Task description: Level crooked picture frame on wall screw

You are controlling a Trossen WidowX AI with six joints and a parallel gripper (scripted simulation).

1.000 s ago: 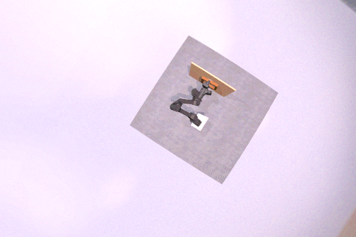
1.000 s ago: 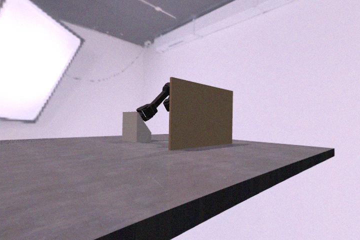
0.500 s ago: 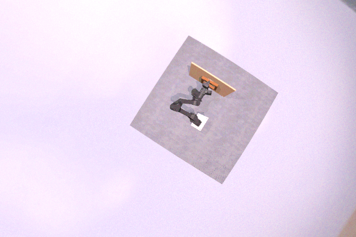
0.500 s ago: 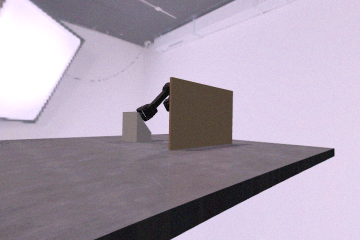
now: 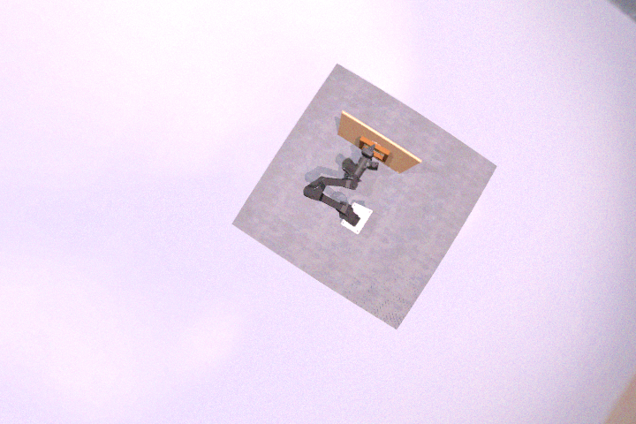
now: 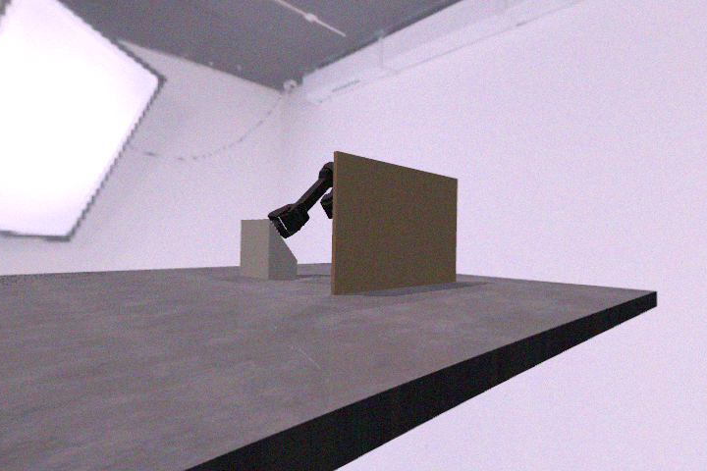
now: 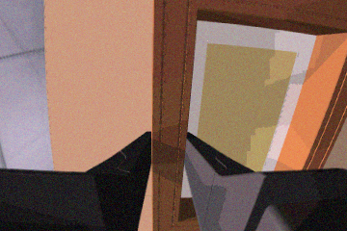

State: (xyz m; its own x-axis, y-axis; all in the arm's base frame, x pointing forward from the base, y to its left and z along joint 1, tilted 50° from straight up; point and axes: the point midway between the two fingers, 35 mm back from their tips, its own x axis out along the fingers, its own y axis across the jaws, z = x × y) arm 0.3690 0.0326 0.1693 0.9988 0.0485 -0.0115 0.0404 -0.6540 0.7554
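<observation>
Right now the picture frame is 1 cm ahead of my gripper tip, 1 cm to the right of it and 5 cm below it. From my gripper tip the other things lie so: wall board 2 cm ahead, 6 cm below.
</observation>
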